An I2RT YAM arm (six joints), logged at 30 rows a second.
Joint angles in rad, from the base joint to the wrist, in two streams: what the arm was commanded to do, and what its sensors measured. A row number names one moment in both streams.
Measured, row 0:
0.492, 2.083, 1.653, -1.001, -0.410, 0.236
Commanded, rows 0 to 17:
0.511, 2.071, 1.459, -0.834, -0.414, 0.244
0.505, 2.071, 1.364, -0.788, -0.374, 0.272
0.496, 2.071, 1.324, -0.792, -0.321, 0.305
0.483, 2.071, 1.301, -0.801, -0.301, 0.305
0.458, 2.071, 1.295, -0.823, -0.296, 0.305
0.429, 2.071, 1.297, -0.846, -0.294, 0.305
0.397, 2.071, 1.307, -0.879, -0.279, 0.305
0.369, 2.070, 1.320, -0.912, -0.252, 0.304
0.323, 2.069, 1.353, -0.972, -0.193, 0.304
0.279, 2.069, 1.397, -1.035, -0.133, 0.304
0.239, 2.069, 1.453, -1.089, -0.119, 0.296
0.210, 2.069, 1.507, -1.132, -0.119, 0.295
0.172, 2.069, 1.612, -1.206, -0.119, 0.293
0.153, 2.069, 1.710, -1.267, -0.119, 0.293
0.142, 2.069, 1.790, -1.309, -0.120, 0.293
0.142, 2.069, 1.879, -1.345, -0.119, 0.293
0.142, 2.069, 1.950, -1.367, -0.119, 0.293
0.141, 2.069, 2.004, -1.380, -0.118, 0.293
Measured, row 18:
0.143, 2.077, 1.913, -1.366, -0.135, 0.288
